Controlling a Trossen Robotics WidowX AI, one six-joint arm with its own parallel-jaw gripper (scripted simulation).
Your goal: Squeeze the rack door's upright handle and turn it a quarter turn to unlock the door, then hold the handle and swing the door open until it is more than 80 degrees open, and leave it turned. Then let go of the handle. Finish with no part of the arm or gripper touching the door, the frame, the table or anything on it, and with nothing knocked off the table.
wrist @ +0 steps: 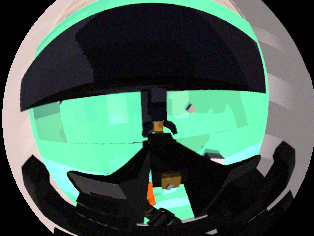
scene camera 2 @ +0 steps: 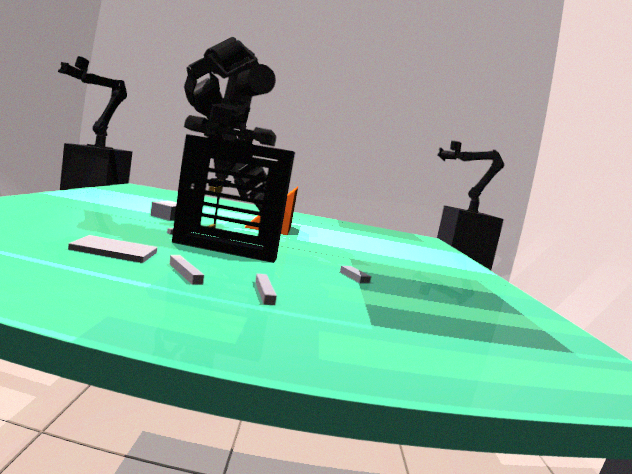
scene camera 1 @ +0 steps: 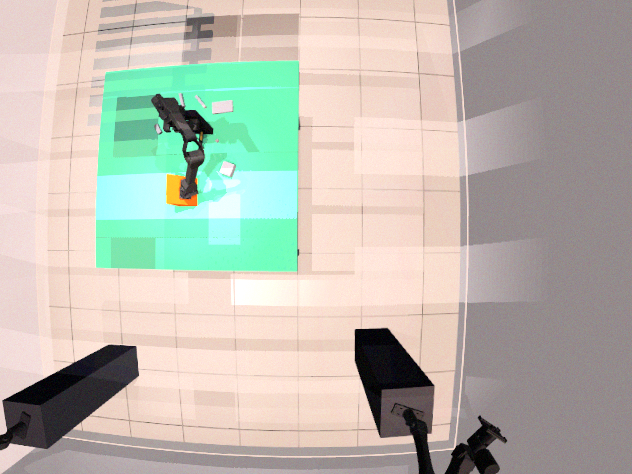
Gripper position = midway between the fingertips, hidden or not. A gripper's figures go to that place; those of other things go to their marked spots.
Labels:
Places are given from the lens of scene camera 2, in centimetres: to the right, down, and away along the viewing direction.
my gripper (scene camera 2: 222, 171): -20, -14, 83
black rack (scene camera 2: 195, 146): -22, -17, 73
flat slab (scene camera 2: 90, 244): -36, 1, 60
The marked spots on the black rack and the flat slab are 26 cm apart.

